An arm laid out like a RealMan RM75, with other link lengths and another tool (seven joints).
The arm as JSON. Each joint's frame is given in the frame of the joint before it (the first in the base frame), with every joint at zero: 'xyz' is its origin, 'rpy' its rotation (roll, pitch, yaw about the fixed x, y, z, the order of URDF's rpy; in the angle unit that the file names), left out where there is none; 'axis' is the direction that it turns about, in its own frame. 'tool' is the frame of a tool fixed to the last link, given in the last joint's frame.
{
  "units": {
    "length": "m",
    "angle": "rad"
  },
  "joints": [
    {
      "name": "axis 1",
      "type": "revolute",
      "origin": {
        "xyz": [
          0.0,
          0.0,
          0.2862
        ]
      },
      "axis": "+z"
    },
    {
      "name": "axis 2",
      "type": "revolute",
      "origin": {
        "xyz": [
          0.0,
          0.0,
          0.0
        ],
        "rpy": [
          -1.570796,
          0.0,
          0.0
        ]
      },
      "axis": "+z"
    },
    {
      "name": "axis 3",
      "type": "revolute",
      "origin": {
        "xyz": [
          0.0,
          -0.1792,
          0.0
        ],
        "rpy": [
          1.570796,
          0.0,
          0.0
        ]
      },
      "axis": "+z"
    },
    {
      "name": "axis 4",
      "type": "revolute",
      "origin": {
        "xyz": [
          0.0,
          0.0,
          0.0
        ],
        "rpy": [
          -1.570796,
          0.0,
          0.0
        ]
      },
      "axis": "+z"
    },
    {
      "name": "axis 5",
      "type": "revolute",
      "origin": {
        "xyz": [
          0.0,
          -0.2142,
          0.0
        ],
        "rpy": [
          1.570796,
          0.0,
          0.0
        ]
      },
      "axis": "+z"
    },
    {
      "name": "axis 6",
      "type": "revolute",
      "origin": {
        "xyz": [
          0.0,
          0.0,
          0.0
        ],
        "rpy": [
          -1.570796,
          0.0,
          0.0
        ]
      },
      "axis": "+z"
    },
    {
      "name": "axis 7",
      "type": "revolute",
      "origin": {
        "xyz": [
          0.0,
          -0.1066,
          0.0
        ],
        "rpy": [
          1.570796,
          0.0,
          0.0
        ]
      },
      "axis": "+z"
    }
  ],
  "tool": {
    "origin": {
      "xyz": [
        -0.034,
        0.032,
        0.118
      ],
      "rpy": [
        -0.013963,
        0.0,
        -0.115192
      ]
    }
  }
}
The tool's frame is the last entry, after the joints.
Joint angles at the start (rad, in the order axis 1, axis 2, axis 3, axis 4, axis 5, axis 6, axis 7):
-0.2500 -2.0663 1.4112 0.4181 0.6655 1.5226 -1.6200
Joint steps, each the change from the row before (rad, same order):
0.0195 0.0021 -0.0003 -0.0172 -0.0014 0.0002 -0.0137
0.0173 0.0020 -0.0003 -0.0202 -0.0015 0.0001 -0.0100
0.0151 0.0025 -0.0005 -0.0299 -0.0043 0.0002 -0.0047
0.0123 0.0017 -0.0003 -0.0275 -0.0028 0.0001 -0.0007
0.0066 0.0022 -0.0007 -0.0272 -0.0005 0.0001 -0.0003
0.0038 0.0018 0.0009 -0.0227 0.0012 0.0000 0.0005
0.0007 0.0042 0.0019 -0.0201 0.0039 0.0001 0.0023
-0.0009 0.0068 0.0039 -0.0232 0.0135 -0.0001 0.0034
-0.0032 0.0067 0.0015 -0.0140 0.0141 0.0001 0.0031
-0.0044 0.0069 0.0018 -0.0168 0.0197 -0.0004 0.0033
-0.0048 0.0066 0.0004 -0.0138 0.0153 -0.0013 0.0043
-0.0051 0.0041 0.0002 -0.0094 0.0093 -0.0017 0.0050
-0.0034 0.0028 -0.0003 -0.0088 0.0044 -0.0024 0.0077
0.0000 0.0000 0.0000 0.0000 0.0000 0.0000 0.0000
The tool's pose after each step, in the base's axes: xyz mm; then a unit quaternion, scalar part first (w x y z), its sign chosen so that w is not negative. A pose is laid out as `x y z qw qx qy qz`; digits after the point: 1 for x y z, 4 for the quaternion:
-137.1 282.4 35.2 0.0714 -0.6172 -0.5185 -0.5875
-146.4 278.8 34.0 0.0764 -0.6054 -0.5347 -0.5845
-157.2 274.9 32.1 0.0840 -0.5924 -0.5521 -0.5807
-166.5 271.0 29.8 0.0911 -0.5817 -0.5664 -0.5767
-174.2 267.5 27.4 0.0964 -0.5733 -0.5787 -0.5720
-180.0 264.2 24.7 0.0997 -0.5676 -0.5886 -0.5670
-184.9 261.3 22.2 0.1022 -0.5655 -0.5960 -0.5608
-190.3 256.7 17.8 0.1028 -0.5672 -0.6047 -0.5496
-193.5 253.6 15.0 0.1025 -0.5713 -0.6090 -0.5406
-197.0 249.6 10.9 0.1008 -0.5765 -0.6146 -0.5290
-200.1 246.9 8.1 0.1007 -0.5812 -0.6182 -0.5195
-201.9 245.6 6.2 0.1011 -0.5851 -0.6196 -0.5134
-203.9 244.8 4.8 0.1037 -0.5877 -0.6204 -0.5090
-203.9 244.8 4.8 0.1037 -0.5877 -0.6204 -0.5090

